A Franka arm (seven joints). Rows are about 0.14 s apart.
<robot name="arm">
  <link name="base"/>
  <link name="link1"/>
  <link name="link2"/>
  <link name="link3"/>
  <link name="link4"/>
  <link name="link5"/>
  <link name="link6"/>
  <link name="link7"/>
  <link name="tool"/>
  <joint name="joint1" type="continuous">
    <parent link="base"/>
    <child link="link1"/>
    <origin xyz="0 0 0.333" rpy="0 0 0"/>
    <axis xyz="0 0 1"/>
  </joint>
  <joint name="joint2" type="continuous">
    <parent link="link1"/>
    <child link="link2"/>
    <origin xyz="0 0 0" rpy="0 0 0"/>
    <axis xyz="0 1 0"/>
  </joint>
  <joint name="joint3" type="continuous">
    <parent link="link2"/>
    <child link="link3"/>
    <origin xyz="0 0 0.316" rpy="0 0 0"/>
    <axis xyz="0 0 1"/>
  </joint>
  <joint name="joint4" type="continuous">
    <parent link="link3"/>
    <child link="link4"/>
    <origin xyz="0.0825 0 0" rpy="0 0 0"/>
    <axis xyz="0 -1 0"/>
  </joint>
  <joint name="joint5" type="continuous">
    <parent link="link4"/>
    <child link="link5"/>
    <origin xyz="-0.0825 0 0.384" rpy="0 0 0"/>
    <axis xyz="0 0 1"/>
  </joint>
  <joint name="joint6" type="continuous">
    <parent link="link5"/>
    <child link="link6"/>
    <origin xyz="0 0 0" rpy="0 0 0"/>
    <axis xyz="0 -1 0"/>
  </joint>
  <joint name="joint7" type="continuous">
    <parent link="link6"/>
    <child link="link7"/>
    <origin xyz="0.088 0 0" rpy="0 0 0"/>
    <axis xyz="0 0 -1"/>
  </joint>
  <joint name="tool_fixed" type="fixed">
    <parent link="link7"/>
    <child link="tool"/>
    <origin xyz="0 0 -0.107" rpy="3.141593 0 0"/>
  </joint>
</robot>
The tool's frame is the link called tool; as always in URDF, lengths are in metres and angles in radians. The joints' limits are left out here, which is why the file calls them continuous.
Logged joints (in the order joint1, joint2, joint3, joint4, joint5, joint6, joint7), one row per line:
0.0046 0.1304 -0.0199 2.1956 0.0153 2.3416 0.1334
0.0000 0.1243 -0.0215 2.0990 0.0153 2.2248 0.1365
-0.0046 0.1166 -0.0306 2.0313 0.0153 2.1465 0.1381
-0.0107 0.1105 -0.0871 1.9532 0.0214 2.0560 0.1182
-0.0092 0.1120 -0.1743 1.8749 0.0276 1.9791 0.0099
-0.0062 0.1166 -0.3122 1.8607 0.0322 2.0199 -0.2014
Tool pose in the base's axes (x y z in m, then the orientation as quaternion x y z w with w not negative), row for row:
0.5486 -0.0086 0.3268 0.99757 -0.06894 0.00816 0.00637
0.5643 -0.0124 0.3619 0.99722 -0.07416 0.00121 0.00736
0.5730 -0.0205 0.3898 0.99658 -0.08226 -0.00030 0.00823
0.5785 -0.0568 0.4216 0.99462 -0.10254 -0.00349 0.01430
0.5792 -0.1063 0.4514 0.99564 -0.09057 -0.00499 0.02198
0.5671 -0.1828 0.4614 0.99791 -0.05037 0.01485 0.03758
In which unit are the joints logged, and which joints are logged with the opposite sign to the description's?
The joints are logged in radians. Opposite sign: joint4, joint5.
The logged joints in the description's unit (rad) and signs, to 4 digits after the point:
0.0046 0.1304 -0.0199 -2.1956 -0.0153 2.3416 0.1334
0.0000 0.1243 -0.0215 -2.0990 -0.0153 2.2248 0.1365
-0.0046 0.1166 -0.0306 -2.0313 -0.0153 2.1465 0.1381
-0.0107 0.1105 -0.0871 -1.9532 -0.0214 2.0560 0.1182
-0.0092 0.1120 -0.1743 -1.8749 -0.0276 1.9791 0.0099
-0.0062 0.1166 -0.3122 -1.8607 -0.0322 2.0199 -0.2014

